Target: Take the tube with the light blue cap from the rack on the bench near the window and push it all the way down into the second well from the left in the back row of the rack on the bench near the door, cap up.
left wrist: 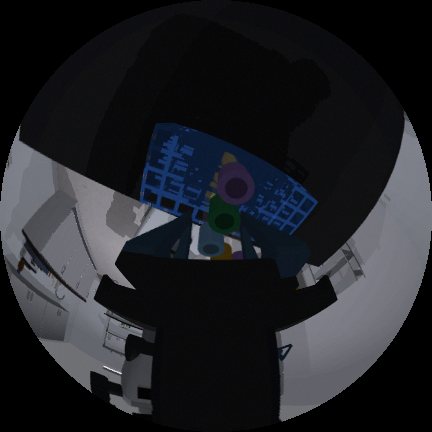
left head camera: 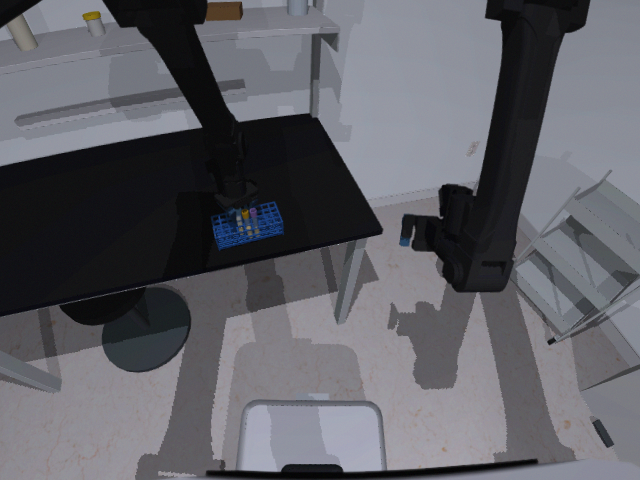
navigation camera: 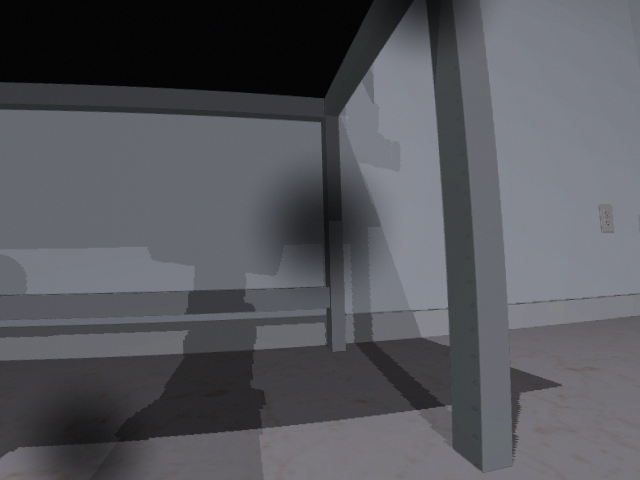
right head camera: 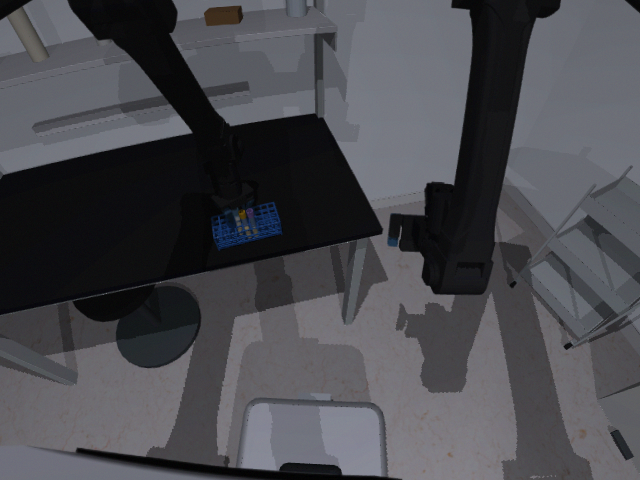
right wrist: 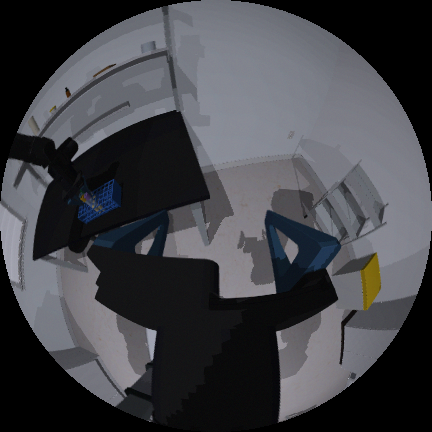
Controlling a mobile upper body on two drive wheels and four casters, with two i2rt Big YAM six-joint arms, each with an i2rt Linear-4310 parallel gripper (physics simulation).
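Frame: origin at the left arm's base, x left, y back, z up, level; metres.
Seen in the pictures: left gripper, between the fingertips: (left wrist: 215, 216) (left head camera: 241, 218) (right head camera: 239, 219) (right wrist: 87, 200); right gripper, between the fingertips: (left wrist: 286, 346) (left head camera: 423, 220) (right wrist: 216, 215).
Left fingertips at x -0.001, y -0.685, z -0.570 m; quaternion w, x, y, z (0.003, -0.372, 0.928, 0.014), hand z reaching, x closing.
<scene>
Pixels of each thing's top centre, then the offset from my left fingertips to it. "*": a spot on its surface instead. Level surfaces: height alone.
- blue rack, centre of its top: (left wrist: 234, 199) (left head camera: 246, 219) (right head camera: 244, 219) (right wrist: 93, 198) dy -0.018, dx -0.009, dz -0.021 m
- black bench, height of its surface: dz -0.078 m
- light blue cap, centre of its top: (left wrist: 208, 247) (left head camera: 236, 208) (right head camera: 234, 208) dy +0.000, dx +0.006, dz +0.041 m
- green cap, centre of its top: (left wrist: 222, 224) dy -0.022, dx +0.014, dz +0.041 m
- orange cap, a spot on its surface: (left wrist: 221, 251) (left head camera: 240, 207) * dy -0.003, dx -0.005, dz +0.041 m
- wall shelf, height of its surface: dz +0.379 m
- brown box, a spot on its surface: (left head camera: 223, 10) * dy -0.516, dx +0.098, dz +0.409 m
- bench leg, a spot on its surface: (navigation camera: 478, 258) * dy -0.053, dx -0.358, dz -0.608 m
The blue rack (left head camera: 279, 223) (right head camera: 277, 223) (left wrist: 215, 142) (right wrist: 117, 198) stands on the black bench (left head camera: 330, 196) (right wrist: 165, 160). The light blue cap (left wrist: 210, 240) shows between the left fingers in the left wrist view, beside a green cap (left wrist: 224, 215), a purple cap (left wrist: 236, 181) (left head camera: 253, 211) and an orange cap (left wrist: 221, 251) (left head camera: 245, 212). My left gripper (left wrist: 215, 216) (left head camera: 241, 204) is partly open at the tube tops, gripping none of them. The tubes' lower parts are largely hidden in the left wrist view. My right gripper (right wrist: 216, 215) is wide open and empty, over the floor right of the bench.
A wall shelf (left head camera: 263, 28) with a brown box (left head camera: 223, 10) hangs behind the bench. A round-based stool (left head camera: 147, 341) stands partly under the bench. A grey cart (left head camera: 555, 225) stands at the right. A bench leg (navigation camera: 478, 258) is close in the navigation view.
</scene>
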